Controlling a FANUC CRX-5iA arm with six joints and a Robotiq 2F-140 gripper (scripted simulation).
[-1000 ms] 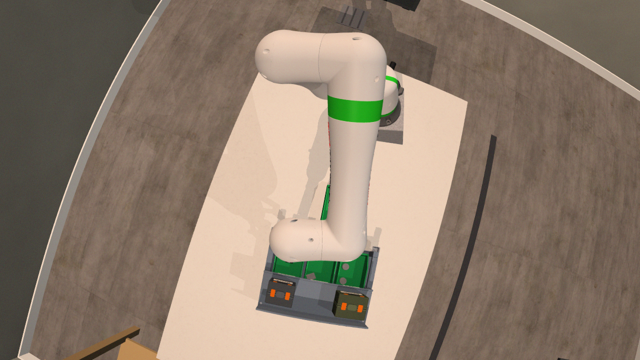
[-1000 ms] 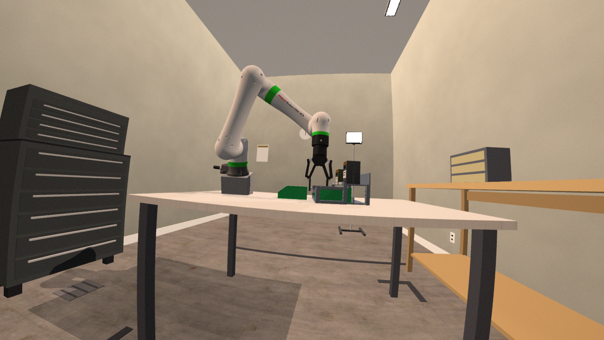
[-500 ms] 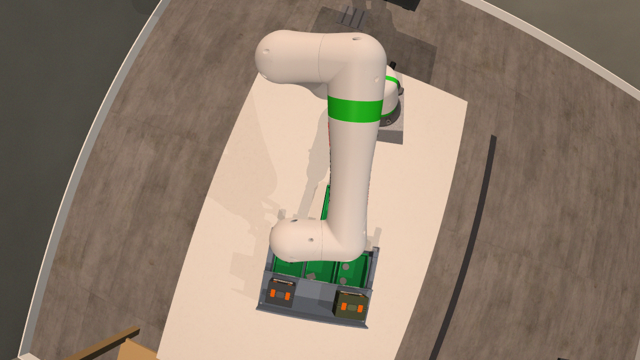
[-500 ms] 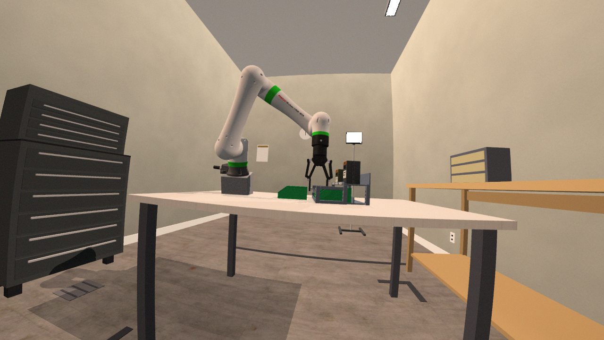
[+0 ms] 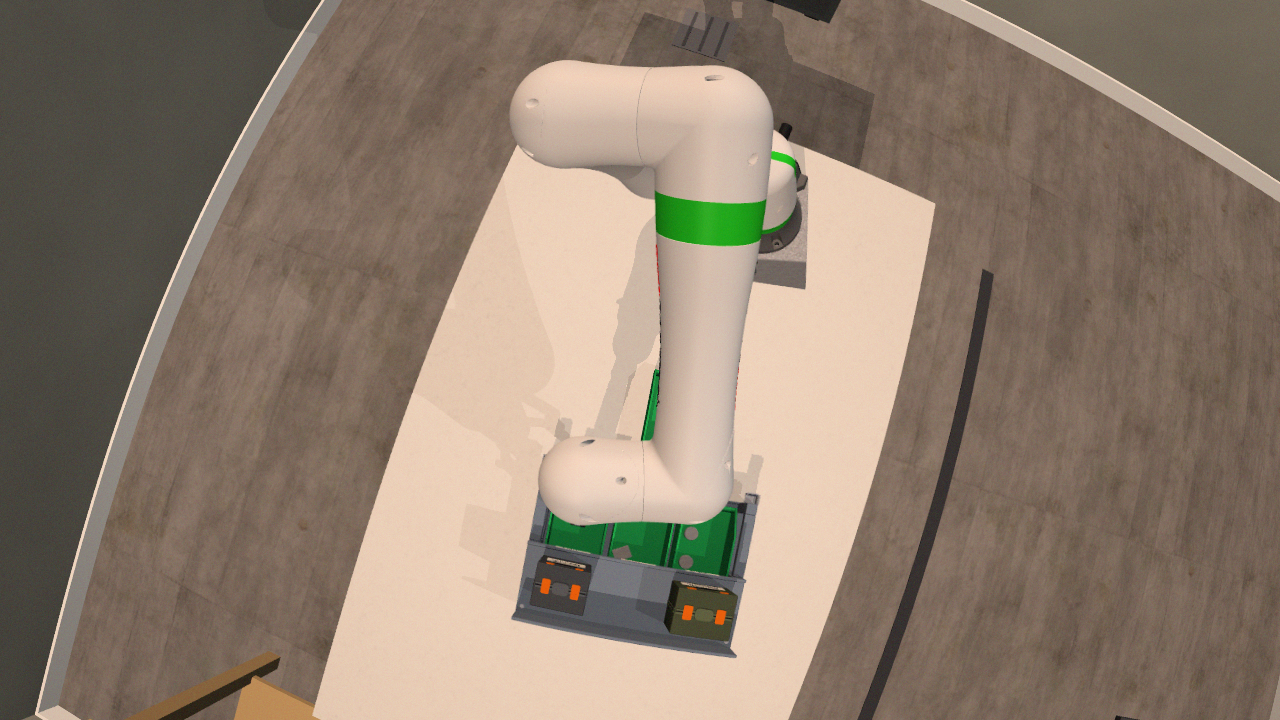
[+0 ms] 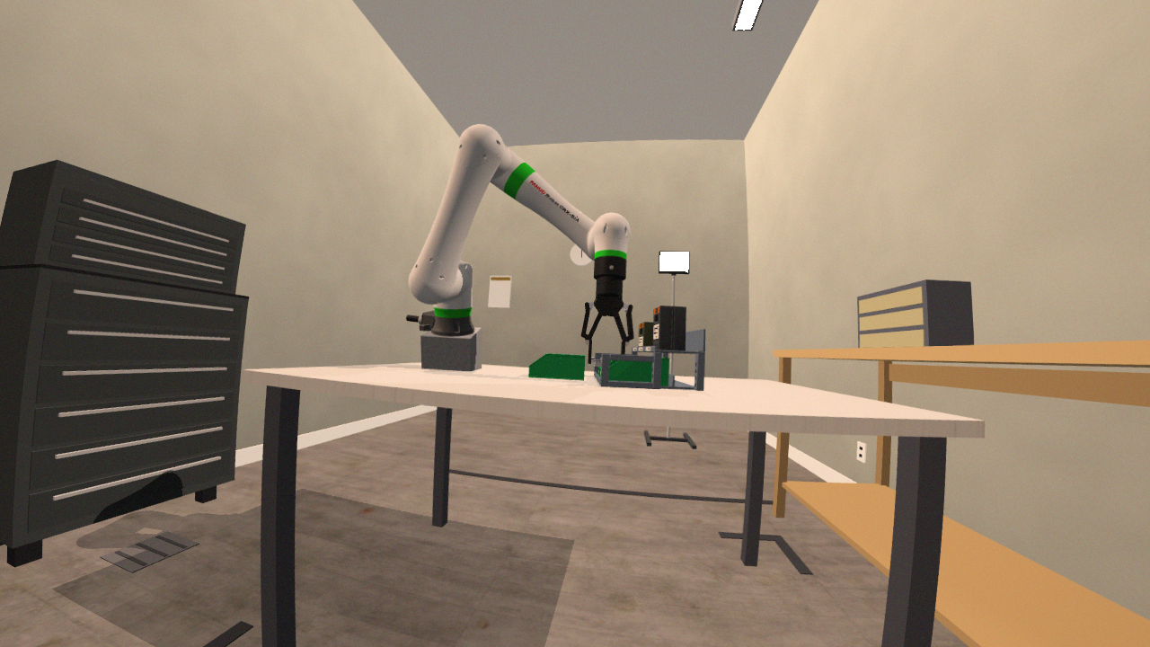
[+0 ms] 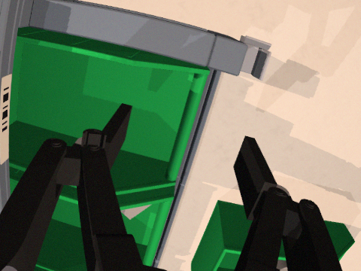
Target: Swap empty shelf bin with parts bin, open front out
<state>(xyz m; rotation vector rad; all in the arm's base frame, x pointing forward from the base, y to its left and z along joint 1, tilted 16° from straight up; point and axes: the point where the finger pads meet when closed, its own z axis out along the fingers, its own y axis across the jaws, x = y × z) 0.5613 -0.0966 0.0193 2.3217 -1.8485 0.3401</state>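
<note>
Right now my hand is 90 mm to the right of the grey cube, 60 mm above it and 10 mm short of it. The rest, counted from my hand: grey shelf: 130 mm to the left, 80 mm ahead, 10 mm below.
</note>
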